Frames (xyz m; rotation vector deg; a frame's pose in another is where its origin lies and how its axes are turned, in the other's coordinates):
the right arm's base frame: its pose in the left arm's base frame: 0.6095 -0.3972 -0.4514 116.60 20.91 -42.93
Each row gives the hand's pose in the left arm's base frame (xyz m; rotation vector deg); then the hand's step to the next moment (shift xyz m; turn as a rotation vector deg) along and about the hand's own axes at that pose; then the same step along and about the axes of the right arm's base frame.
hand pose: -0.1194 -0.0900 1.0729 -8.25 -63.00 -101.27
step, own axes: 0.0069 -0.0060 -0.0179 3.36 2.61 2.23
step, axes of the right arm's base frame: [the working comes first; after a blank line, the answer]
step, axes of the left arm's base frame: -0.0015 -0.0172 -0.0102 -0.40 -0.88 4.71

0.0059 0.0019 0.0191 -3.27 3.37 -1.02
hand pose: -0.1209 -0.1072 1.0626 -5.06 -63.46 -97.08
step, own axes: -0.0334 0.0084 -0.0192 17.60 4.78 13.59
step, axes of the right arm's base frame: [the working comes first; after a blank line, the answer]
step, axes of the left arm's base frame: 0.0296 0.0105 -0.0238 -9.90 -3.18 20.23

0.0377 -0.0060 -0.0100 -20.38 9.92 -1.87
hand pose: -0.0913 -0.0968 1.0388 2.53 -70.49 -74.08
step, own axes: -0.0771 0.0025 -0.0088 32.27 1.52 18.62
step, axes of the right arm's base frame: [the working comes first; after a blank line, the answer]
step, axes of the left arm's base frame: 0.0242 0.0519 -0.0524 -18.74 -12.13 29.87

0.0503 -0.0502 -0.0313 -33.04 16.54 4.99
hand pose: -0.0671 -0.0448 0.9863 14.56 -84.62 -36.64
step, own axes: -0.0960 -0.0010 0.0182 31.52 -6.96 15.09
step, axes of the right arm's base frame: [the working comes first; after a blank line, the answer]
step, axes of the left arm's base frame: -0.0147 0.0552 -0.0793 -17.35 -19.38 24.35

0.0372 -0.0899 -0.0089 -28.24 17.58 12.78
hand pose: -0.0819 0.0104 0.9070 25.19 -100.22 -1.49
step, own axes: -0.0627 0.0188 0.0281 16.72 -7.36 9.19
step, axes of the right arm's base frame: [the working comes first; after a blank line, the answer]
step, axes of the left arm's base frame: -0.0220 0.0304 -0.0606 -9.31 -13.94 11.71

0.0206 -0.0678 0.0070 -14.18 10.46 10.37
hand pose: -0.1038 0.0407 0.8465 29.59 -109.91 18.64
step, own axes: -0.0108 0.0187 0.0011 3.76 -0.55 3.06
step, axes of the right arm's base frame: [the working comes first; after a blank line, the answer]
step, axes of the left arm's base frame: -0.0065 0.0179 -0.0101 -3.44 -2.62 2.26

0.0008 -0.0198 -0.0086 -4.00 1.13 2.55
